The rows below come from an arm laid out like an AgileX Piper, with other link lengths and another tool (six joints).
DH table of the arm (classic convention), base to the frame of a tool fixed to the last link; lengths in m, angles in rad. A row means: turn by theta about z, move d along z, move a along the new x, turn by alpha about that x. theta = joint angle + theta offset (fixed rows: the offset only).
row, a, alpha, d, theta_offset
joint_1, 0, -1.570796, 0.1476, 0
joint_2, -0.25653, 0, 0, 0.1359
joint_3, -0.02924, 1.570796, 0, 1.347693
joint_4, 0, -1.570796, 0.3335, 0
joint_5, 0, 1.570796, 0, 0
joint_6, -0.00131, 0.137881, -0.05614, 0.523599
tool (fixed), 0, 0, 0.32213, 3.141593
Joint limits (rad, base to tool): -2.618..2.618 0..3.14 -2.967..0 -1.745..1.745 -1.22..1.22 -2.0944..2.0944
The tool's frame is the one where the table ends.
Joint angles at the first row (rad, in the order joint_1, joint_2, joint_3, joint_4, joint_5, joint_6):
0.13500, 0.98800, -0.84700, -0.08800, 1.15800, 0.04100
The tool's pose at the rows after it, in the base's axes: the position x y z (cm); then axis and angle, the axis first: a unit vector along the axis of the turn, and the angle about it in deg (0 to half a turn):
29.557, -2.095, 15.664, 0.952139, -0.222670, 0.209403, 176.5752
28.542, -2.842, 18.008, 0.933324, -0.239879, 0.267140, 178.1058
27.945, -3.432, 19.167, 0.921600, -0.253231, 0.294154, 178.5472
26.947, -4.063, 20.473, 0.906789, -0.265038, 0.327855, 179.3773
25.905, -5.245, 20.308, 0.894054, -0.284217, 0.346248, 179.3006
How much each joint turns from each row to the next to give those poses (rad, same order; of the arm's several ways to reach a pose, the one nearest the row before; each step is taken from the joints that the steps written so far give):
0.00001, -0.11201, 0.04399, -0.00500, -0.02198, 0.02001
-0.00003, -0.16100, 0.05802, -0.02898, -0.01802, 0.03696
-0.00001, -0.07500, 0.02301, -0.02400, -0.00301, 0.03000
0.00000, -0.10701, 0.03597, -0.02299, 0.00003, 0.02499
-0.03299, -0.08898, 0.05602, -0.01001, -0.00704, 0.01002

